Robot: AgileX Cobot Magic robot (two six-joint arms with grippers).
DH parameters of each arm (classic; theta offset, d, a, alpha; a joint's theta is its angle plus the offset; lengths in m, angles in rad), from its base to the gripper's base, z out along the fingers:
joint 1: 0 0.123 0 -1.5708
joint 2: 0.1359 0 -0.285 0
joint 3: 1.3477 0 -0.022 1.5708
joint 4: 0 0.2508 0 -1.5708
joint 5: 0 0 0.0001 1.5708
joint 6: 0 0.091 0 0
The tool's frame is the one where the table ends.
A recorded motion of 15 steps. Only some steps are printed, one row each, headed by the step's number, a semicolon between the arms.
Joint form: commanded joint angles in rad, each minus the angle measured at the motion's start. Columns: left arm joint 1, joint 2, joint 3, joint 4, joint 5, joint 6; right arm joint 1, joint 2, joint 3, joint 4, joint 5, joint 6.
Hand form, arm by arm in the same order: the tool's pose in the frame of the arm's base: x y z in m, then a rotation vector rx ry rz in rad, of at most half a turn. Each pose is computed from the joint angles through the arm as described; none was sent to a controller.
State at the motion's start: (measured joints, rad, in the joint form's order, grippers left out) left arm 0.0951 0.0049 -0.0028 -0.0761 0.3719 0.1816; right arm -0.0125 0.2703 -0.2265 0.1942 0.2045 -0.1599
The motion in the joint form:
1: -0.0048 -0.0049 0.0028 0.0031 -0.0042 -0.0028; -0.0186 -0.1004 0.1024 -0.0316 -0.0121 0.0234
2: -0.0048 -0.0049 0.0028 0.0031 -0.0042 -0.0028; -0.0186 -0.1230 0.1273 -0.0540 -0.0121 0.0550
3: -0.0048 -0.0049 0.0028 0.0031 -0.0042 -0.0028; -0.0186 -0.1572 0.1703 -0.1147 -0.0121 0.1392
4: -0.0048 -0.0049 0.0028 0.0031 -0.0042 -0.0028; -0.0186 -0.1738 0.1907 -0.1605 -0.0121 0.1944
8: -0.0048 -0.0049 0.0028 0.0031 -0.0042 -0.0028; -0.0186 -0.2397 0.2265 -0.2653 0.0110 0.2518
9: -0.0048 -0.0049 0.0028 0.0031 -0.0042 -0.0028; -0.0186 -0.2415 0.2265 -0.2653 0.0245 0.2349
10: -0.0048 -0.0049 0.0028 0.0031 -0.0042 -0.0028; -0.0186 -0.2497 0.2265 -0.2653 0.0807 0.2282
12: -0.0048 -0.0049 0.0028 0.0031 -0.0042 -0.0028; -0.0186 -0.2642 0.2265 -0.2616 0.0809 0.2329
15: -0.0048 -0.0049 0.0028 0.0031 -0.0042 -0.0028; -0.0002 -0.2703 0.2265 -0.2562 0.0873 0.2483
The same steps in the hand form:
1: 0.0530 0.0024 0.1802 0.0371 1.8515 0.1158; 0.0679 0.0007 0.2276 0.0237 1.7191 0.0207
2: 0.0530 0.0024 0.1802 0.0371 1.8515 0.1158; 0.0661 0.0004 0.2206 0.0352 1.7219 0.0242
3: 0.0530 0.0024 0.1802 0.0371 1.8515 0.1158; 0.0636 -0.0006 0.2081 0.0654 1.7312 0.0325
4: 0.0530 0.0024 0.1802 0.0371 1.8515 0.1158; 0.0625 -0.0014 0.2022 0.0809 1.7348 0.0324
8: 0.0530 0.0024 0.1802 0.0371 1.8515 0.1158; 0.0579 -0.0032 0.1919 0.0575 1.7282 -0.0195
9: 0.0530 0.0024 0.1802 0.0371 1.8515 0.1158; 0.0575 -0.0033 0.1908 0.0439 1.7404 -0.0326
10: 0.0530 0.0024 0.1802 0.0371 1.8515 0.1158; 0.0560 -0.0036 0.1863 0.0422 1.7884 -0.0402
12: 0.0530 0.0024 0.1802 0.0371 1.8515 0.1158; 0.0551 -0.0034 0.1871 0.0487 1.7739 -0.0333
15: 0.0530 0.0024 0.1802 0.0371 1.8515 0.1158; 0.0546 -0.0023 0.1868 0.0499 1.7741 -0.0040

